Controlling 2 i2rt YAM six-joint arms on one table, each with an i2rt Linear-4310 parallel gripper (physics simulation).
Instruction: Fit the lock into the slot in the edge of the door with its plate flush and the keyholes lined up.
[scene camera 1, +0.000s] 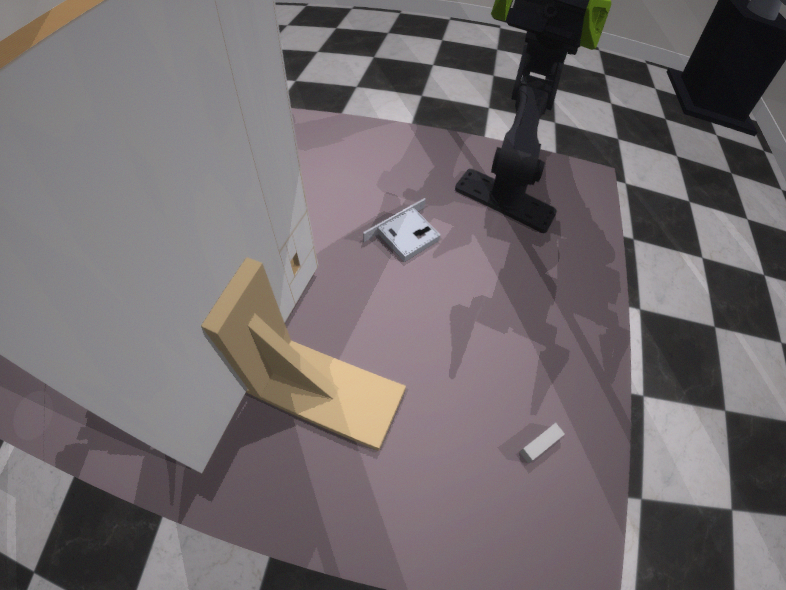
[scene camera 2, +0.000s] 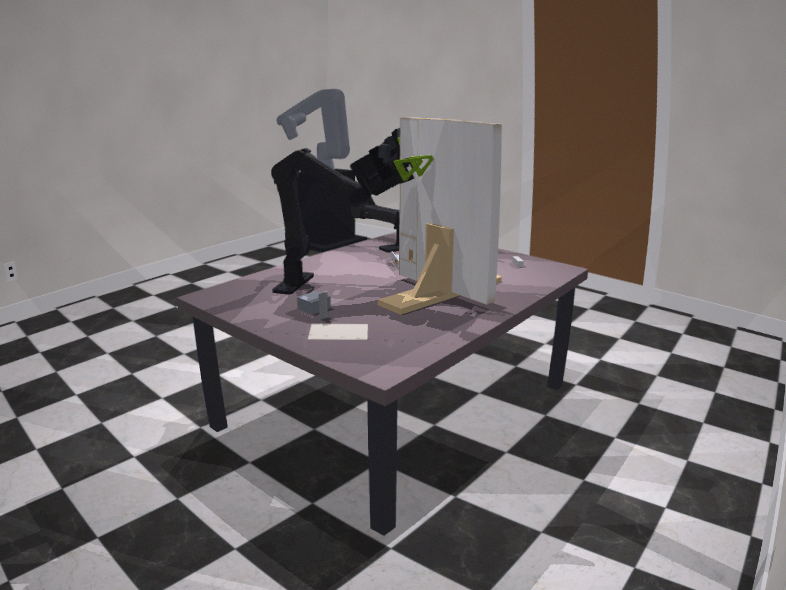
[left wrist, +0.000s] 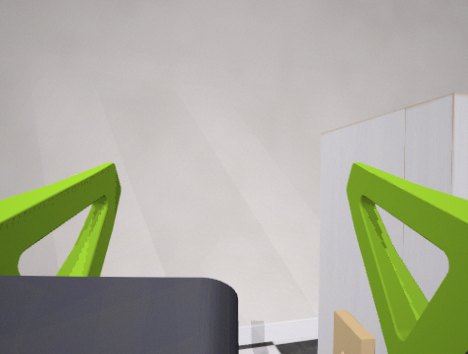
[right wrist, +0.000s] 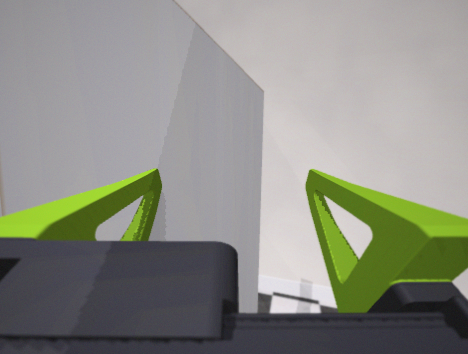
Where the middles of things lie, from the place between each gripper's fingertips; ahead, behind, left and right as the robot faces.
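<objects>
The door (scene camera 1: 153, 153) is 6 cm to the left of my right hand, 3 cm ahead of it and 15 cm below it. I see the flat white plate (scene camera 2: 318, 331) far to the right of my right hand, a shade behind it and far below it. The grey lock (scene camera 1: 399, 231) is far behind my right hand, a good way to the left of it and far below it, whereas the tan wooden bracket (scene camera 1: 245, 324) is 6 cm to the left of that hand, 3 cm ahead of it and 33 cm below it.
As for the grey lock, my left gripper is some way to the left of it, a touch short of it and far above it. Counted from my left hand, the door is 320 mm to the right, 310 mm ahead and 180 mm below. The tan wooden bracket is 320 mm to the right of my left hand, 310 mm ahead of it and 370 mm below it, and the flat white plate is far to the right of that hand, far ahead of it and far below it.
</objects>
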